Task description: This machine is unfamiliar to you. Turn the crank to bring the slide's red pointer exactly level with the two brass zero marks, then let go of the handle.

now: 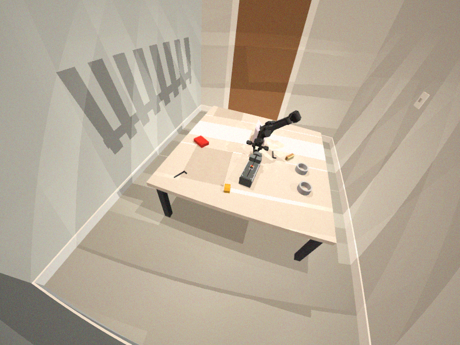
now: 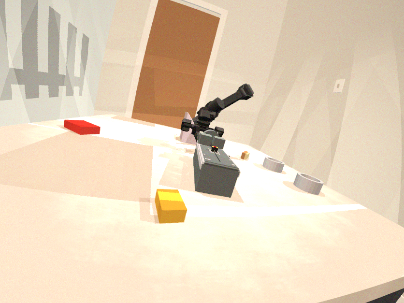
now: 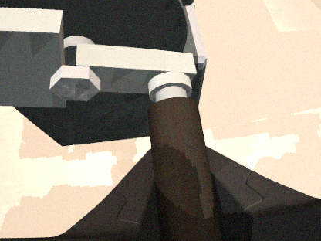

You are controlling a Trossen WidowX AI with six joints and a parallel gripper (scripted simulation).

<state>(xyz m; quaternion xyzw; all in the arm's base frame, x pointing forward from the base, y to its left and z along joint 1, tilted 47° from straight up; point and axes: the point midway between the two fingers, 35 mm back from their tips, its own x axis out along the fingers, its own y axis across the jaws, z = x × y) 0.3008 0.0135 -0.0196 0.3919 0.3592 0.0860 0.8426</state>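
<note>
The red pointer is 160 mm ahead of my gripper tip, 30 mm above it and 10 mm to the left of it. From my gripper tip the other things lie so: dark brown crank handle: 30 mm above, 20 mm behind; then yellow block: 370 mm ahead, 120 mm to the right, 40 mm below; then tan block: 310 mm to the left, 140 mm behind, 40 mm below.
</note>
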